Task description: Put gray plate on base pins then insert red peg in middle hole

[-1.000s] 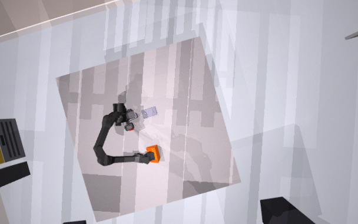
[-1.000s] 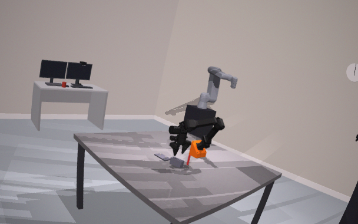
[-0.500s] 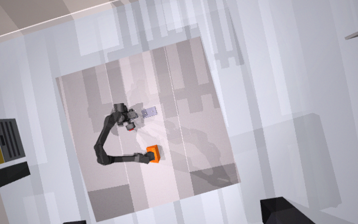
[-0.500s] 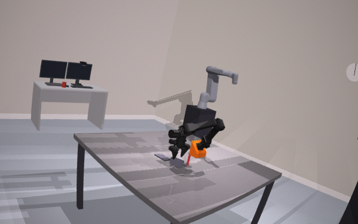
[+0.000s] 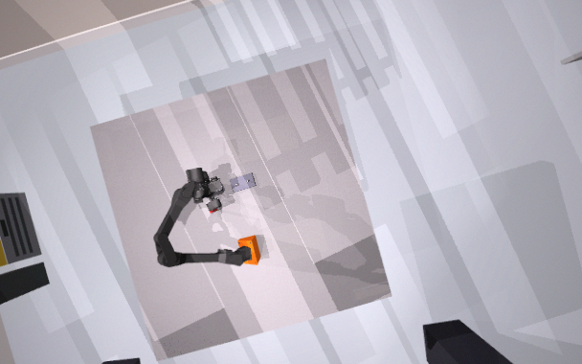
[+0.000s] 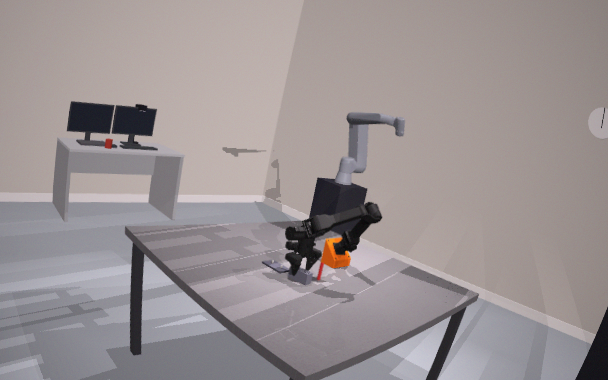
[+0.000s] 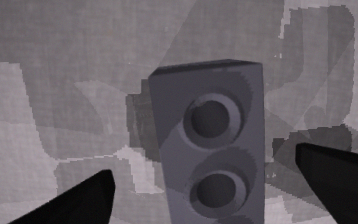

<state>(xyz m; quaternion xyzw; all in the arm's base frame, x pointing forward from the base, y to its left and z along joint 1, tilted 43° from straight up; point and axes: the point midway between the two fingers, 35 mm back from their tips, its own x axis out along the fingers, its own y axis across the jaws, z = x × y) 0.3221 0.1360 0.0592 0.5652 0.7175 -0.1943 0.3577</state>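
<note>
The gray plate lies 10 mm above my gripper tip. From my gripper tip the other things lie so: gray base 20 mm ahead, 150 mm to the right, 20 mm below; red peg 100 mm behind, 10 mm to the left, 10 mm above.
</note>
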